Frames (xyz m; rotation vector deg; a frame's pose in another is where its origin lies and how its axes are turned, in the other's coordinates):
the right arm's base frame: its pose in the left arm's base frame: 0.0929 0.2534 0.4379 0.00 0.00 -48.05
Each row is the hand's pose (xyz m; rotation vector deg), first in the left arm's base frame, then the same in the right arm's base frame.
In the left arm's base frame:
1: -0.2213 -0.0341 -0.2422 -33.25 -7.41 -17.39
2: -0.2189 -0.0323 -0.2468 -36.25 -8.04 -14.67
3: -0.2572 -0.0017 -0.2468 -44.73 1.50 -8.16
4: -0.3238 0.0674 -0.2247 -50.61 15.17 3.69
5: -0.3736 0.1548 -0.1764 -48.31 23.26 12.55
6: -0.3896 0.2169 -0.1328 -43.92 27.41 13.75
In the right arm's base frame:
1: 0.0038 -0.4259 -0.6801 -27.55 -20.45 29.24
2: 0.0041 -0.4229 -0.6847 -30.15 -22.34 31.68
3: -0.0443 -0.4309 -0.6847 -42.22 -17.15 37.39
4: -0.1402 -0.4342 -0.6626 -54.12 -6.97 48.19
5: -0.2385 -0.4129 -0.6143 -55.97 1.65 56.89
6: -0.2954 -0.3832 -0.5707 -53.64 7.48 58.33

